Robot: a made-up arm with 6 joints.
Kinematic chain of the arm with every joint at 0, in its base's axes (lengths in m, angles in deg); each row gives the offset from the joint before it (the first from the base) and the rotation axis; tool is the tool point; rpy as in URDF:
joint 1: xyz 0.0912 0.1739 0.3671 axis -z
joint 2: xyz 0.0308 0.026 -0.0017 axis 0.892 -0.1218 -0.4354
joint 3: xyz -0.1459 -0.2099 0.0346 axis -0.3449 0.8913 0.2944
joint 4: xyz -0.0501 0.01 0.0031 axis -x
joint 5: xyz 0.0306 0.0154 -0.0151 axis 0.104 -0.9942 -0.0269
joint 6: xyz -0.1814 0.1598 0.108 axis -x
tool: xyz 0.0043 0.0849 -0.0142 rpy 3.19 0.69 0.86
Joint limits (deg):
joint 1: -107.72..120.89
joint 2: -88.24..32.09
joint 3: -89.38..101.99
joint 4: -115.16..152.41
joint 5: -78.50..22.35
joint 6: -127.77..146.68
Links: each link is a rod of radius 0.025 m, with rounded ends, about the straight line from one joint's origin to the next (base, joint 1, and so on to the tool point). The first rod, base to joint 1, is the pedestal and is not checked.
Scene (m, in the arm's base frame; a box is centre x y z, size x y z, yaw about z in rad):
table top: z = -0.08
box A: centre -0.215 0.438 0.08 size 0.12 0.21 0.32 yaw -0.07
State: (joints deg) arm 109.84 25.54 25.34 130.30 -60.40 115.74
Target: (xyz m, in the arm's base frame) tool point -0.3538 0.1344 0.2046
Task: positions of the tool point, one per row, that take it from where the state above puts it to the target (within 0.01 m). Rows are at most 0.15 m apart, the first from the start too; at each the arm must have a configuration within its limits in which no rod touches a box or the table.
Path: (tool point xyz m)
1: 0.0265 0.5108 0.2445
2: -0.0541 0.5179 0.3501
3: -0.0973 0.4939 0.4736
4: -0.0932 0.4462 0.5969
5: -0.0402 0.3869 0.7009
6: 0.0539 0.3301 0.7690
7: -0.0775 0.3419 0.7370
8: -0.2018 0.3200 0.6696
9: -0.2993 0.2717 0.5714
10: -0.3569 0.2124 0.4521
11: -0.3723 0.1613 0.3250
12: -0.3538 0.1344 0.2046

